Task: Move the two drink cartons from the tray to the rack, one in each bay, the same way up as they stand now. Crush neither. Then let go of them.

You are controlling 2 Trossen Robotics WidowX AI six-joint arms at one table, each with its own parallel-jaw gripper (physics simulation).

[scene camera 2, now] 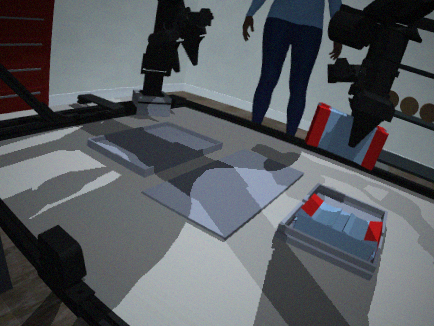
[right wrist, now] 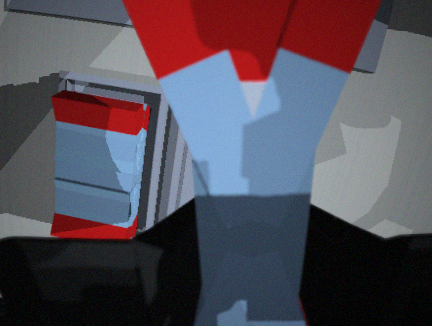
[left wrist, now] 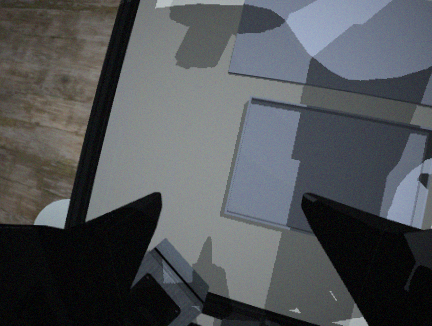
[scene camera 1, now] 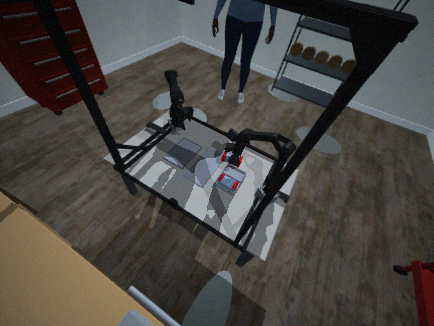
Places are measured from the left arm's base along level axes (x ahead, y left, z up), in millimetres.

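Where they show: left gripper, fingertip midpoint: (scene camera 2: 187,68) (left wrist: 232,199) (scene camera 1: 187,125); right gripper, fingertip midpoint: (scene camera 2: 350,144) (right wrist: 242,200); left arm's base, link origin: (scene camera 2: 151,93) (left wrist: 148,306).
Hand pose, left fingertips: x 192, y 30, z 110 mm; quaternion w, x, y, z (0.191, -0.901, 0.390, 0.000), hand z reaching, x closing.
Observation:
Each offset is from my left fingertips to the top centre of the thing.
One drink carton {dz -115, dx +480, dy +96 mm} (scene camera 1: 228,181) (scene camera 2: 340,220) (right wrist: 90,155), blue with red ends, lies in the front bay of the grey rack {dz -146, dx +446, dy +142 mm} (scene camera 2: 325,250) (right wrist: 163,120) as seen in scene camera 1. My right gripper (scene camera 2: 356,141) (right wrist: 242,200) is shut on the other carton {dz +15, dx +380, dy +163 mm} (scene camera 1: 232,162) (scene camera 2: 332,135) (right wrist: 220,125), around its narrower blue middle, and holds it in the air behind the rack. The tray {dz -150, dx +100, dy -76 mm} (scene camera 1: 182,154) (scene camera 2: 120,161) (left wrist: 265,160) holds no carton. My left gripper (scene camera 2: 186,66) (left wrist: 232,199) is open and empty, high near the tray. The held carton's lower part is hidden in the right wrist view.
A flat grey plate (scene camera 1: 202,172) (scene camera 2: 235,200) (left wrist: 350,50) lies between tray and rack. A black frame (scene camera 2: 82,295) borders the table. A person (scene camera 1: 242,45) (scene camera 2: 287,65) stands behind it, beside a shelf unit. Patchy shadows cross the table.

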